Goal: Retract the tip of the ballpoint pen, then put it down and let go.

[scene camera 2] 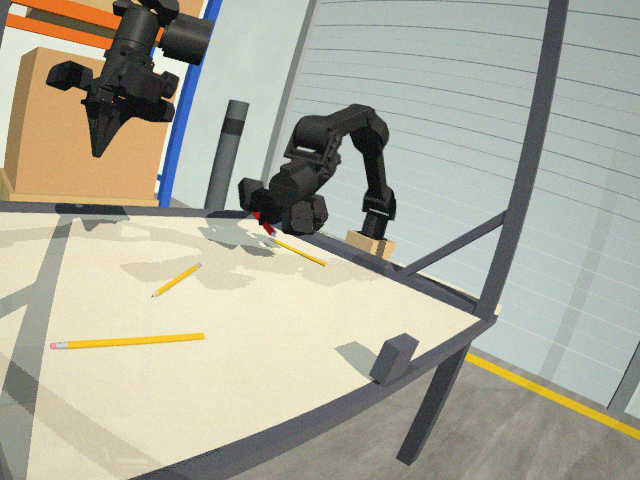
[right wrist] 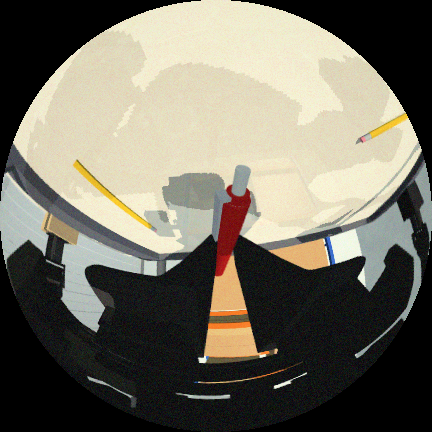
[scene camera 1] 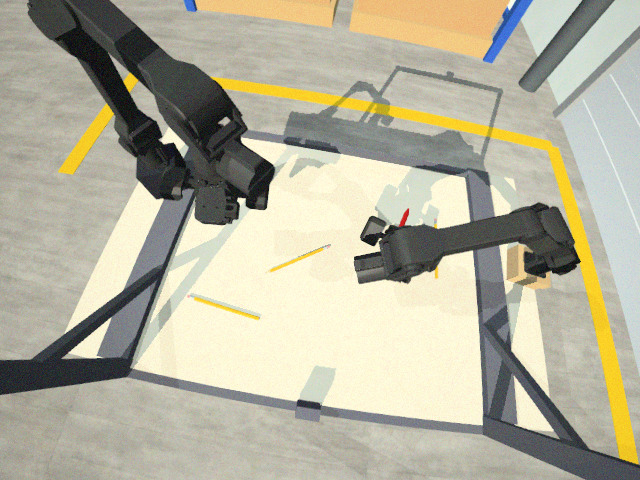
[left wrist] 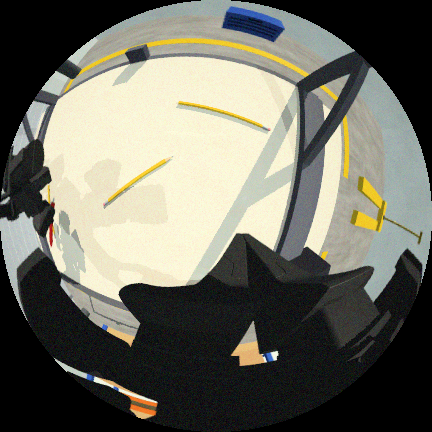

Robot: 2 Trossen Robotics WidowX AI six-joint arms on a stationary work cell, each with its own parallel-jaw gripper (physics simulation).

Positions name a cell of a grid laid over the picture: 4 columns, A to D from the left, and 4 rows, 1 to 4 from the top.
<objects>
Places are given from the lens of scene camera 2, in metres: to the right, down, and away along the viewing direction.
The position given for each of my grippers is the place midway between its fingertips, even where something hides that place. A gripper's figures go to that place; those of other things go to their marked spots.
my left gripper (scene camera 2: A2): -0.29, -0.11, 0.47
my right gripper (scene camera 2: B2): -0.12, -0.03, 0.85
grey block (scene camera 2: C3): 0.09, 0.13, 0.45
</objects>
